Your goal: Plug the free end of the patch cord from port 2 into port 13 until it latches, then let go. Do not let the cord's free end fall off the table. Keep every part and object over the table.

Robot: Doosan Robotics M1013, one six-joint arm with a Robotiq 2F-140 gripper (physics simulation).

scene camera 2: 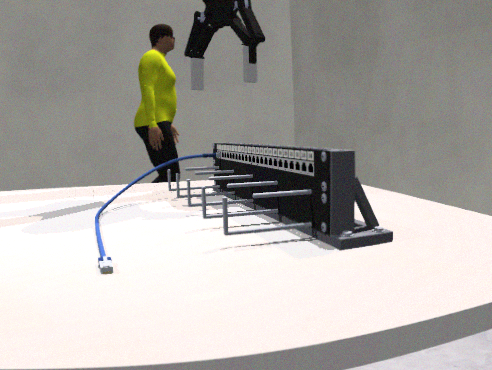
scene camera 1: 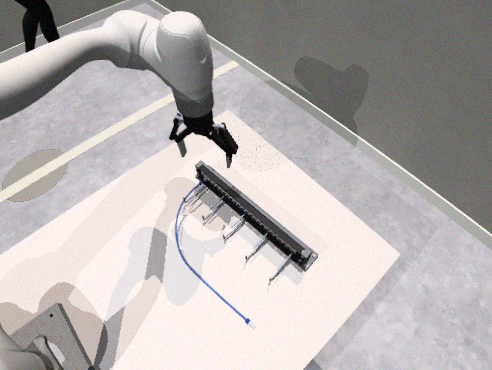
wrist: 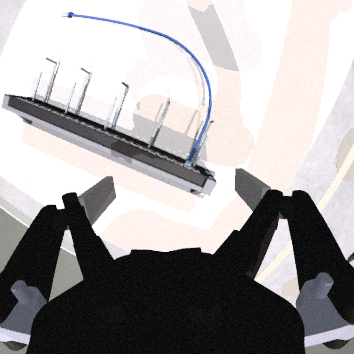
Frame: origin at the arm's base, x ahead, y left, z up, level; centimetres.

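Seen in the pictures: gripper, fingertip midpoint: (scene camera 2: 222,86) (scene camera 1: 206,159) (wrist: 173,182).
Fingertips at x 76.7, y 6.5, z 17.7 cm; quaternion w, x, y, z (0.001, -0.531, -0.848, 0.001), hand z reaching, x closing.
Note:
Offsets run from my fingertips to a thing's top centre. "*": to the spot under its first point. Level surfaces: height alone.
The black patch panel @[dx -2.0, dy -16.0, dz -11.1 cm] (scene camera 1: 255,216) (scene camera 2: 295,202) (wrist: 90,129) stands upright on the table, its row of ports facing the cable side. The blue patch cord (scene camera 1: 176,235) (scene camera 2: 96,220) (wrist: 210,95) runs from a port near the panel's far end in scene camera 2 and curves over the table. Its free-end plug @[* dx -24.1, dy -39.5, dz -20.1 cm] (scene camera 1: 250,323) (scene camera 2: 105,266) (wrist: 67,15), clear with a blue boot, lies on the table in front of the panel. The gripper (scene camera 1: 206,155) (scene camera 2: 224,80) (wrist: 175,182) is open and empty, above and away from the plug, toward the panel's cord-bearing end. Port 13's number is too small to read.
Several metal cable hooks (scene camera 1: 234,229) (scene camera 2: 225,215) (wrist: 122,100) stick out from the panel's port side. The pale table @[dz -21.1 cm] (scene camera 1: 350,280) (scene camera 2: 250,310) has its edge in front in scene camera 2. A person in yellow (scene camera 2: 157,90) stands behind it. A grey plate (scene camera 1: 47,322) is at lower left.

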